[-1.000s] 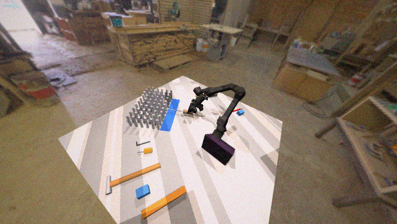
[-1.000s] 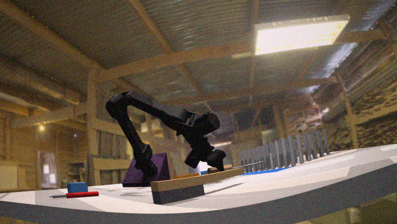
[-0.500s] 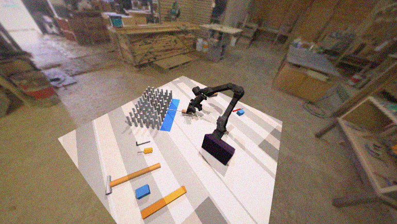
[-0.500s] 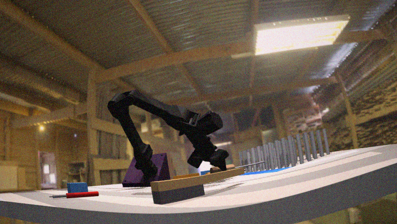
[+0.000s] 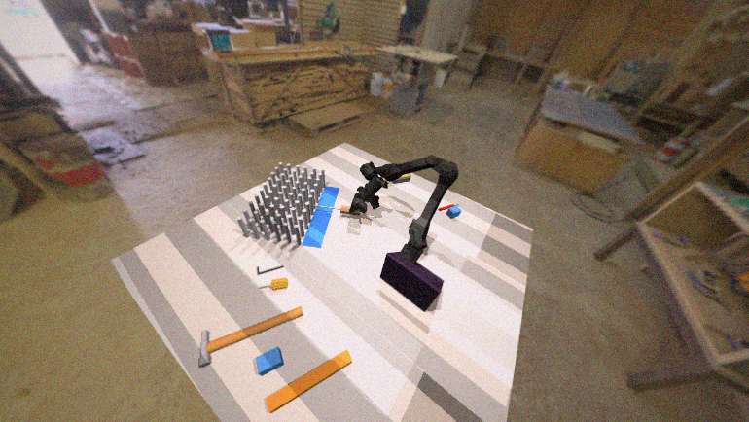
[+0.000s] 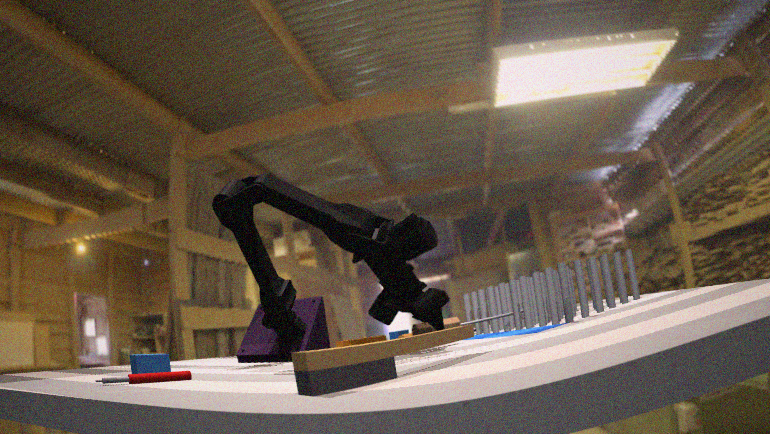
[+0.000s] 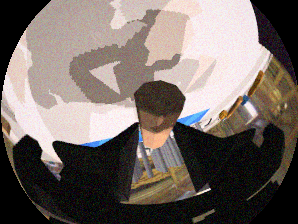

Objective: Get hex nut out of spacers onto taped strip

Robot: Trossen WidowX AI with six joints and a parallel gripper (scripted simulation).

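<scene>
Right now my gripper tip is 10 cm short of the blue taped strip, 7 cm to the right of it and 4 cm above it. The rest, counted from my gripper tip: hex key: 2 cm ahead, 43 cm to the left, 4 cm below; red-handled tool: 34 cm behind, 46 cm to the right, 3 cm below; yellow-handled screwdriver: 6 cm behind, 43 cm to the left, 2 cm below.
</scene>
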